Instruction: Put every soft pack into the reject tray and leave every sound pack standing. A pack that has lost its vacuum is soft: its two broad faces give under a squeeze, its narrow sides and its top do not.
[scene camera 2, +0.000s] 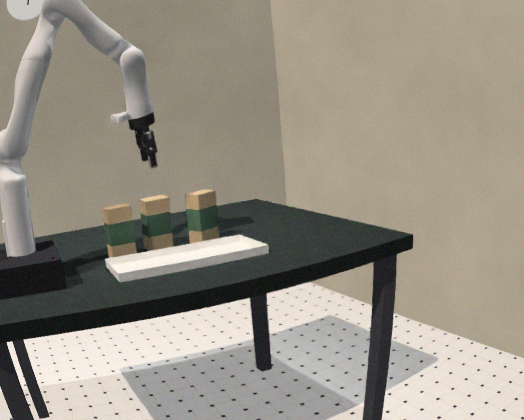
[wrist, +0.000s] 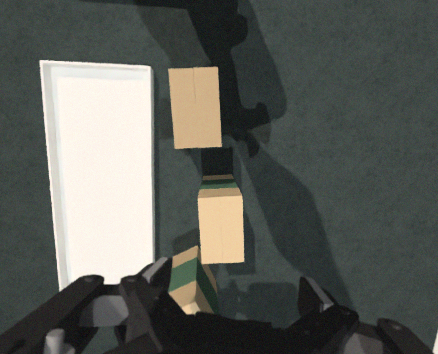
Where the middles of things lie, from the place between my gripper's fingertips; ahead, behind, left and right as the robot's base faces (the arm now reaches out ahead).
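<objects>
My hand: 30 mm short of white reject tray (scene camera 2: 147, 264), 170 mm to the left of it, 230 mm above it.
</objects>
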